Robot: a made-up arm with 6 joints. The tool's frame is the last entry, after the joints.
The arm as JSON. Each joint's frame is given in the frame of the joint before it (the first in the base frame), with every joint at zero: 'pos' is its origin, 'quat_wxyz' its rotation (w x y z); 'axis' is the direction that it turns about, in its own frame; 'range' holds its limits. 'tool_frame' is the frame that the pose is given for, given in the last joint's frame.
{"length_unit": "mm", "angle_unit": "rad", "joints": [
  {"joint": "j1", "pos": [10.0, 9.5, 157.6], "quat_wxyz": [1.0, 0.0, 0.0, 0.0], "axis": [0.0, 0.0, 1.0], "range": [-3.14, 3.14]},
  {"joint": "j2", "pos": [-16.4, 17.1, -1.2], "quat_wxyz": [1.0, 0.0, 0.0, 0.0], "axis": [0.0, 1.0, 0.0], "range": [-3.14, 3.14]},
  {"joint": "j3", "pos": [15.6, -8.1, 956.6], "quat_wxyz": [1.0, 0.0, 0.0, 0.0], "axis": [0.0, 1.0, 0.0], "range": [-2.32, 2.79]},
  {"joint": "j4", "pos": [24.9, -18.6, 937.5], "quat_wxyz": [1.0, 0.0, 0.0, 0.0], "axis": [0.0, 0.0, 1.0], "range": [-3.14, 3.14]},
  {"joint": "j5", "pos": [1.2, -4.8, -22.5], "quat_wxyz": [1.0, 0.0, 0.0, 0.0], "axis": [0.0, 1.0, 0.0], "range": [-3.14, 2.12]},
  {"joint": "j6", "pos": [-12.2, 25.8, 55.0], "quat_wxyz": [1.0, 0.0, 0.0, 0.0], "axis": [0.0, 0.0, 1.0], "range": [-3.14, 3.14]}
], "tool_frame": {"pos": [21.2, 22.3, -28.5], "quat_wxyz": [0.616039, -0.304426, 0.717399, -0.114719]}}
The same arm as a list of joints. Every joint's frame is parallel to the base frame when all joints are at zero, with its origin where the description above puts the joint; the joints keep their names.
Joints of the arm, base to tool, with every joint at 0 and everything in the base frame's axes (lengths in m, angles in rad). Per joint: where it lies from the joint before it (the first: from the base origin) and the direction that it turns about. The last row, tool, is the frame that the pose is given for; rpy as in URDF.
j1: axis +z xyz 0.01 0.0095 0.1576
j2: axis +y xyz -0.0164 0.0171 -0.0012
j3: axis +y xyz 0.0156 -0.0081 0.9566
j4: axis +z xyz 0.0249 -0.0186 0.9375
j5: axis +y xyz 0.0012 -0.0048 -0.0225
j6: axis +z xyz -0.0122 0.0258 0.055
tool: xyz 0.0212 0.0223 -0.0285 rpy -1.9494 0.9511 -1.6667
Joint limits (rad, base to tool): -3.14..3.14 -3.14..3.14 -2.32..2.79 -3.14..3.14 -3.14..2.12 -3.14..3.14

